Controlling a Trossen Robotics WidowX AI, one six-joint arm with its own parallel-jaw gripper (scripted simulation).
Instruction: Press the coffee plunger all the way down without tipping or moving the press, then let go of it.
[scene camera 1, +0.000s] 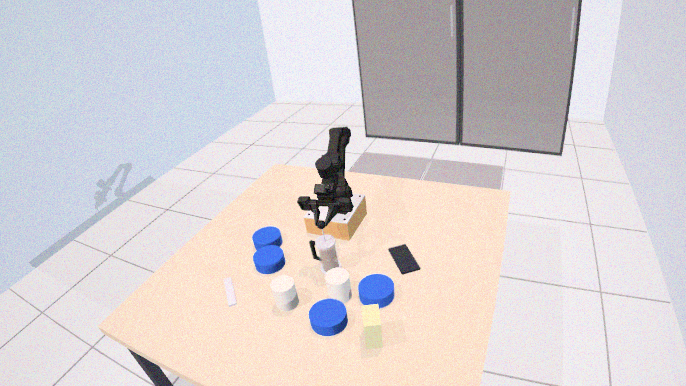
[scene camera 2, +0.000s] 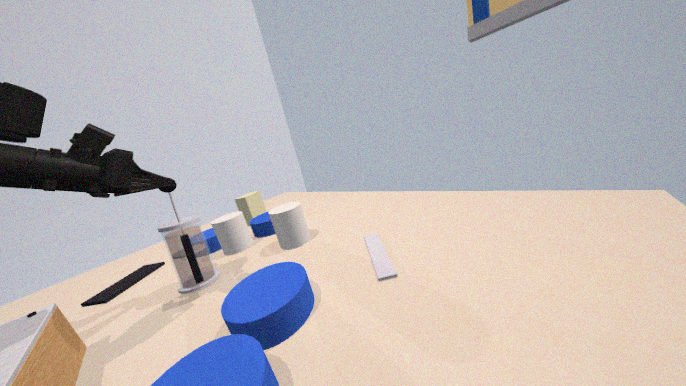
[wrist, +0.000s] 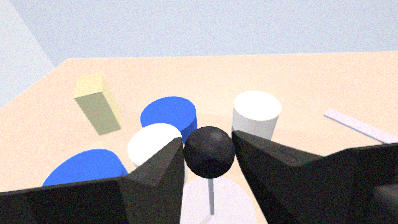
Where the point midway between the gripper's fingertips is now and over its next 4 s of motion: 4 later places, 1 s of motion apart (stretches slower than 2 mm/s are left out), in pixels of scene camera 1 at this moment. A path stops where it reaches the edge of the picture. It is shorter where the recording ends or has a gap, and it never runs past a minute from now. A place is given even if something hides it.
The gripper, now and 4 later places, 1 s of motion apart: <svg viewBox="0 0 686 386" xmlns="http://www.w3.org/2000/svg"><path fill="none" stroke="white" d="M320 225L320 238L319 242L319 243L321 217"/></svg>
